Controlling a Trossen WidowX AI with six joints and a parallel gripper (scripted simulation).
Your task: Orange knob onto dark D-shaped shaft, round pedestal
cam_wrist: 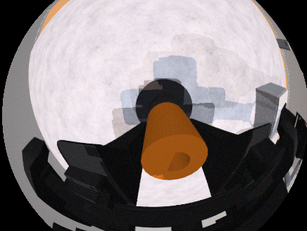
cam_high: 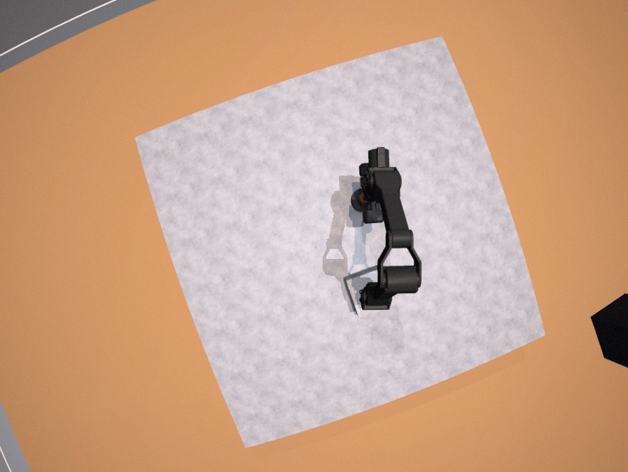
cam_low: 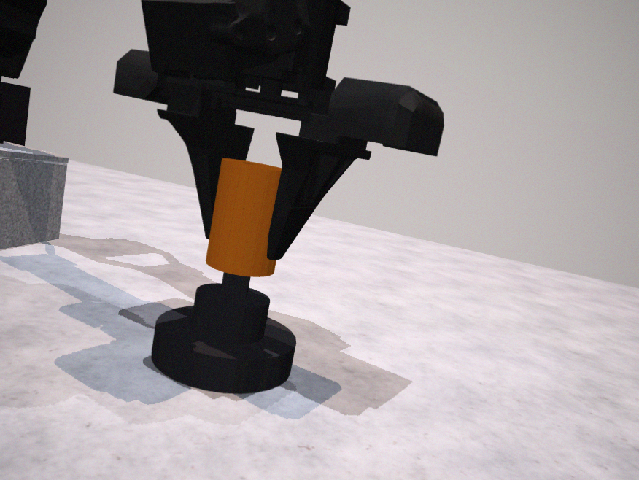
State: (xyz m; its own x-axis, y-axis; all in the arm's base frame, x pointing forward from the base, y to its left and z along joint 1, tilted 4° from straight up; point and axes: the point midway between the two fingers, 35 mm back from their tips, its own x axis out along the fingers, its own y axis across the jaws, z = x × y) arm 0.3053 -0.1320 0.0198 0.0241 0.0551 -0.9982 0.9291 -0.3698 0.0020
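The orange knob lies 20 mm above my gripper tip. From my gripper tip the other things lie so: round pedestal (40 mm below).
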